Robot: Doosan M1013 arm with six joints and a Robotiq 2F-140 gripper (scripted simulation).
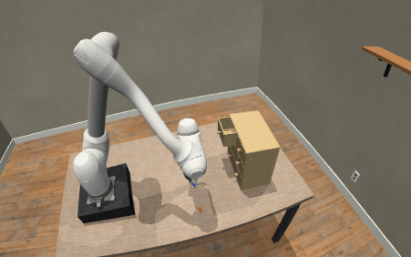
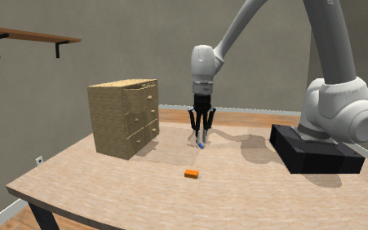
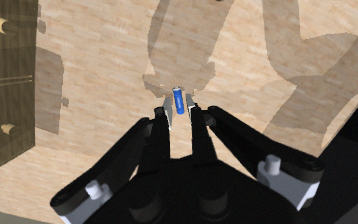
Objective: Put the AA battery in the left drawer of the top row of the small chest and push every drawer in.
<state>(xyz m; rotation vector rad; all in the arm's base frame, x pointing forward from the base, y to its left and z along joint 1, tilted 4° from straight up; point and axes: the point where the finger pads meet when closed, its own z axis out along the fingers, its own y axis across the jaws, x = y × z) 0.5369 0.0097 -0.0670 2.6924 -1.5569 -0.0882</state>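
Now: the blue cylinder 50 mm below my hand. Also, from my hand: orange block 20 mm behind, 250 mm to the left, 50 mm below; then orange cylinder 190 mm to the right, 50 mm below.
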